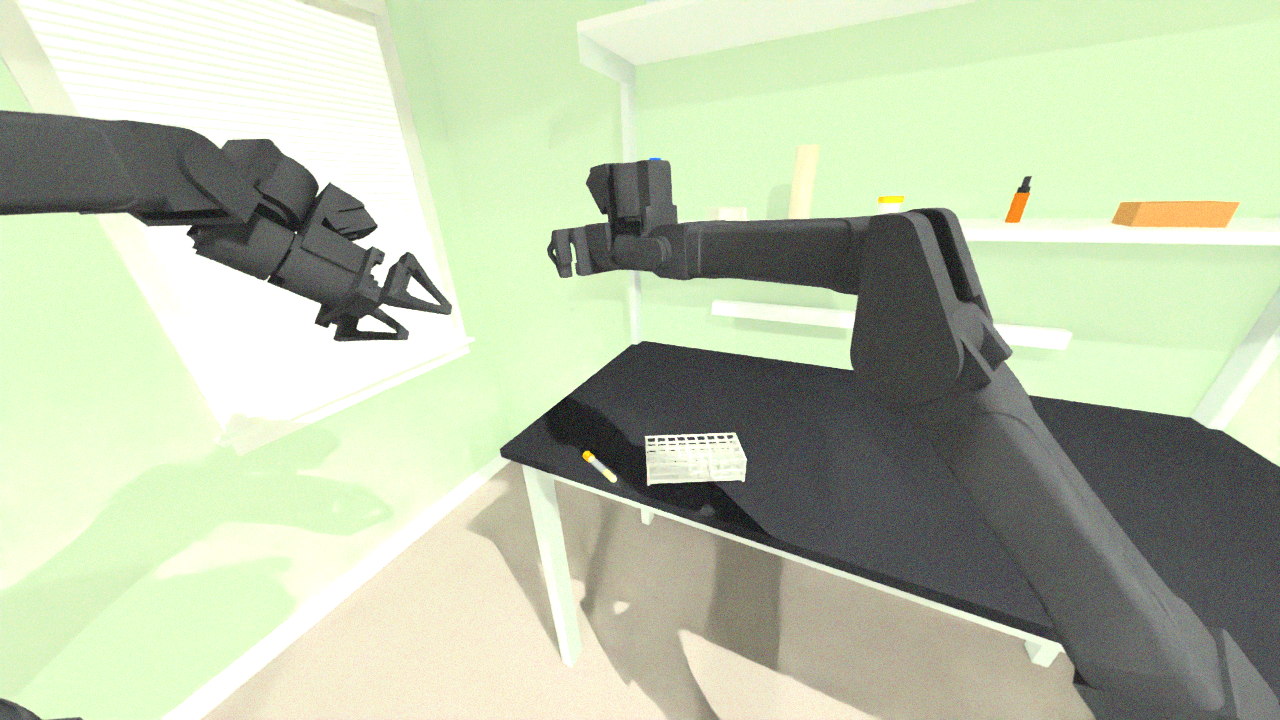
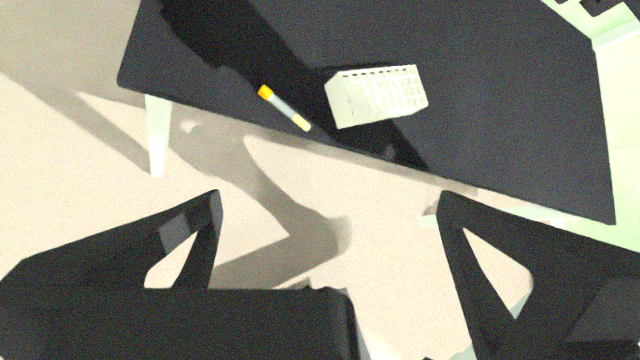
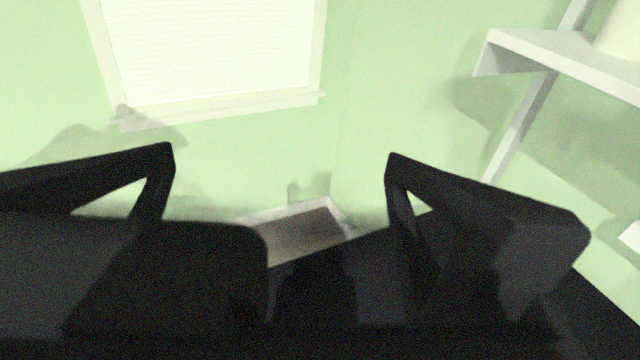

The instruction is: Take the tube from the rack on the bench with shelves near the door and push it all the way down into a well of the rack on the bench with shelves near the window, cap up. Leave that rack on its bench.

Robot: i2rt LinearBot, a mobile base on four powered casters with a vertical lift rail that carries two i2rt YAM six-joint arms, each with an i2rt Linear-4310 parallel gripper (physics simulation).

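Frame: origin at the left arm's base, x right, y ahead, z up, level; millimetres.
Seen in the pictures: left gripper, between the fingertips: (image 1: 429, 324) (image 2: 330, 202); right gripper, between the fingertips: (image 1: 573, 248) (image 3: 280, 160).
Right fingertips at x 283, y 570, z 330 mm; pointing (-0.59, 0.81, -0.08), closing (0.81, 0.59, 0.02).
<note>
A point is followed by its place in that frame.
The tube (image 1: 600, 467) @[y 553, x 294, z -119 mm] (image 2: 285, 109) @[y 560, x 289, z -119 mm], with an orange-yellow cap, lies on its side on the black bench top (image 1: 805, 501) @[y 435, x 686, z -134 mm] (image 2: 500, 100) @[y 470, x 946, z -134 mm], close to the front edge. Its cap end points away to the left. The white rack (image 1: 695, 467) @[y 541, x 496, z -126 mm] (image 2: 377, 97) @[y 546, x 502, z -120 mm] stands upright on the bench to the right of the tube, apart from it. My right gripper (image 1: 560, 253) @[y 570, x 283, z 330 mm] (image 3: 280, 160) @[y 570, x 283, z 330 mm] is open and empty, high above the bench. My left gripper (image 1: 429, 324) @[y 407, x 101, z 262 mm] (image 2: 330, 202) @[y 407, x 101, z 262 mm] is open and empty, in front of the window and left of the bench. Neither gripper touches the tube or rack.
A shelf (image 1: 1163, 234) @[y 517, x 1264, z 319 mm] behind the bench holds an orange bottle (image 1: 1016, 205) @[y 744, x 1226, z 358 mm], an orange tray (image 1: 1177, 214) @[y 568, x 1349, z 344 mm], a yellow-lidded jar (image 1: 890, 205) and a beige cylinder (image 1: 802, 183) @[y 911, x 821, z 418 mm]. A bench leg (image 1: 552, 573) @[y 657, x 118, z -577 mm] (image 2: 158, 135) @[y 661, x 110, z -466 mm] stands at the near left corner. The window (image 1: 259, 197) (image 3: 210, 50) @[y 1269, x -660, z 1 mm] is at the left.
</note>
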